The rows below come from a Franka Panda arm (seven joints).
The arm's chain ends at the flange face. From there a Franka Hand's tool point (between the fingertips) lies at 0.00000 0.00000 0.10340 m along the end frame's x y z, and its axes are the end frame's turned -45 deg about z.
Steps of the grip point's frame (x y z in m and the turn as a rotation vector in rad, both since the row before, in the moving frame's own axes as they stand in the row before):
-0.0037, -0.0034, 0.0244, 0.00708, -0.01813, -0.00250
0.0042, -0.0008, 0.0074, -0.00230, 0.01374, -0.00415
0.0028, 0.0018, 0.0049, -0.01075, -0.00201, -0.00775
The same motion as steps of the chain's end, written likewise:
-0.0032, -0.0006, 0.0244, -0.00781, -0.01783, -0.00250
0.0012, -0.0027, 0.0074, 0.00809, 0.01134, -0.00415
0.0026, -0.0016, 0.0049, -0.00902, 0.00618, -0.00775

